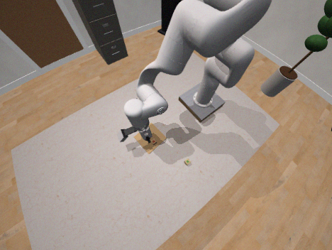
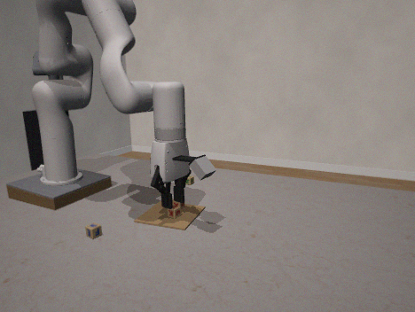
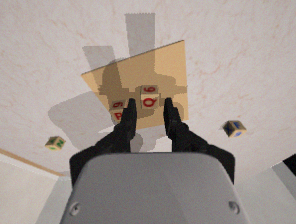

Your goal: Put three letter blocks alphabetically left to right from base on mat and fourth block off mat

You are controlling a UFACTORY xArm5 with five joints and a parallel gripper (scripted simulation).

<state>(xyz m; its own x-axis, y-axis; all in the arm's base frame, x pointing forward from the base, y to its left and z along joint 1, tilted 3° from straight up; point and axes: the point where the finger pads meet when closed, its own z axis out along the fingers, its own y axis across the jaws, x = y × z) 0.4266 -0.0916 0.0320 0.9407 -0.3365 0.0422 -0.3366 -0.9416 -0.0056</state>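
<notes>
The tan mat lies 5 cm below my hand, 1 cm to the left of it and 1 cm behind it. The rest, counted from my hand: blue-lettered block 14 cm to the right, 14 cm behind, 4 cm below.
</notes>
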